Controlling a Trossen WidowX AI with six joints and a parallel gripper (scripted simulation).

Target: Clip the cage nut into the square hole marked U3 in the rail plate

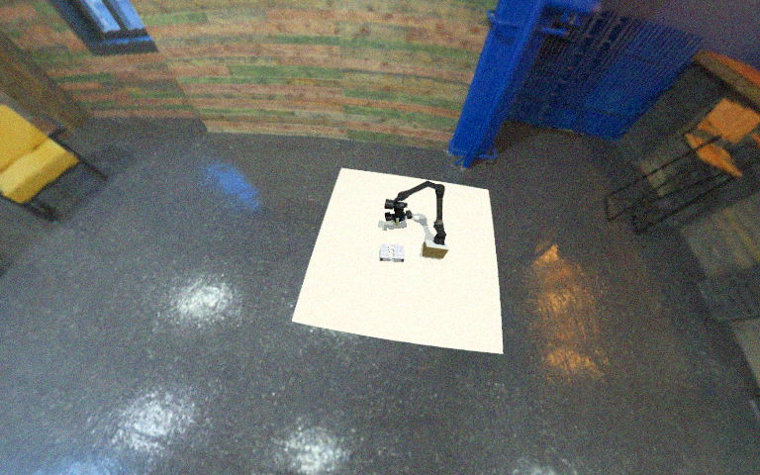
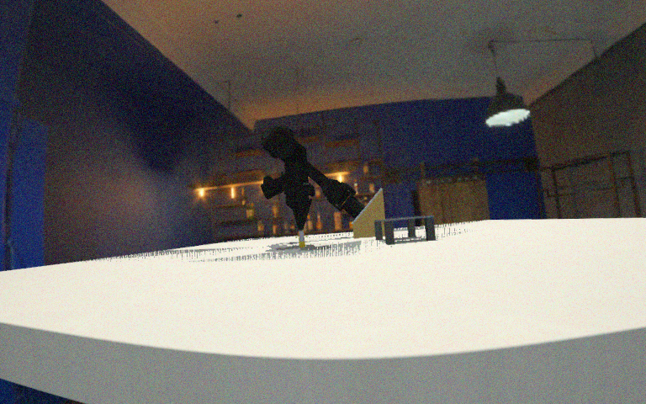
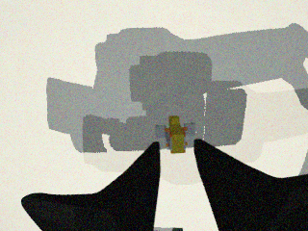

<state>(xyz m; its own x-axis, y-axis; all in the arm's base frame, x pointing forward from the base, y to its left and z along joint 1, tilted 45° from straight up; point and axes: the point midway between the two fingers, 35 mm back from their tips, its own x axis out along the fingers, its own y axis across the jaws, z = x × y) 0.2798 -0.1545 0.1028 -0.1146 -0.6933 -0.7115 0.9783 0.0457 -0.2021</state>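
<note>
The yellow cage nut lies 2 cm below my gripper tip.
</note>
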